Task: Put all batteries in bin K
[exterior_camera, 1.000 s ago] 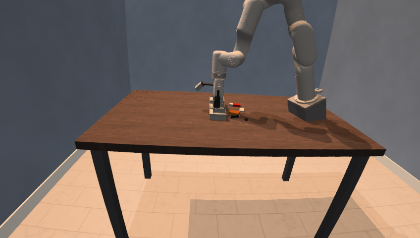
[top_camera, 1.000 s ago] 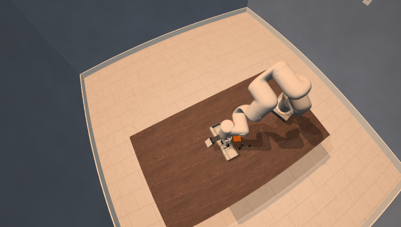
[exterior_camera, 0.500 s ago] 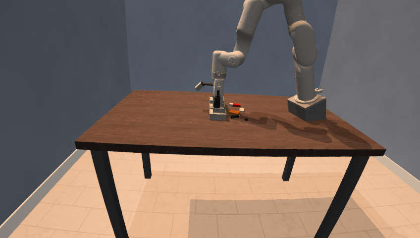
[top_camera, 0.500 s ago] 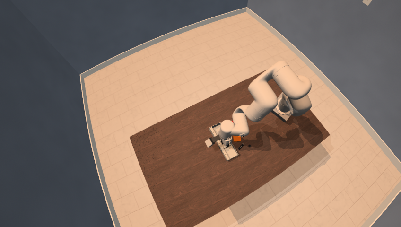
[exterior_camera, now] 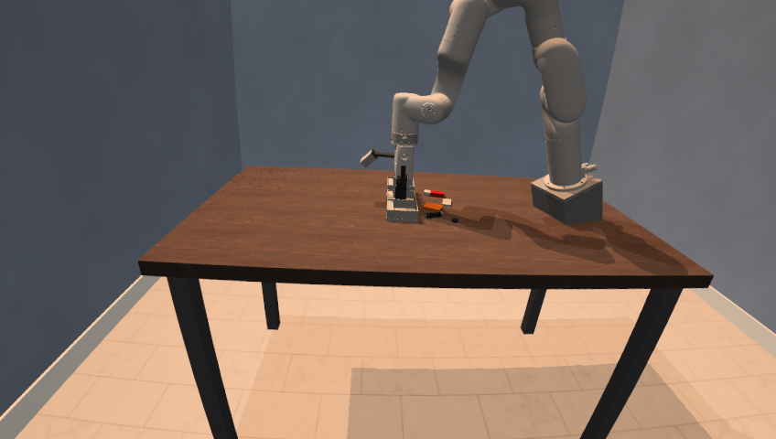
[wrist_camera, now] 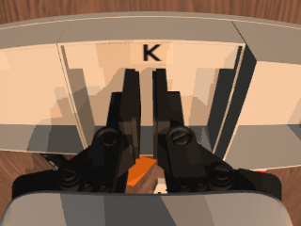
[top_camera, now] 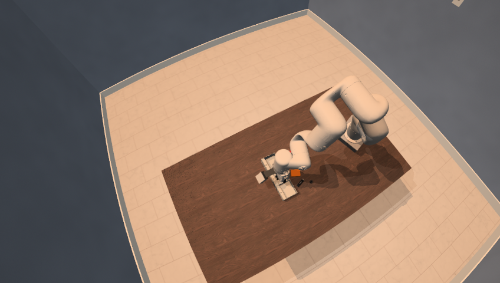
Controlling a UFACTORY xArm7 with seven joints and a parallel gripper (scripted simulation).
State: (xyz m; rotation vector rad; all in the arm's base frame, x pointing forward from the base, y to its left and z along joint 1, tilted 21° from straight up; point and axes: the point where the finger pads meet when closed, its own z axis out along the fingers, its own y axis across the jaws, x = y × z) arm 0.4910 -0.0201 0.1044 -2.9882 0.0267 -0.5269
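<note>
Now: the bin marked K 1 cm below my hand. The rest, counted from my hand: black cylindrical battery: 9 cm behind, 8 cm to the left, 3 cm below; orange block: 10 cm behind, 3 cm below, 2 cm to the left; red-and-white block: 11 cm behind, 10 cm to the right, 3 cm below.
</note>
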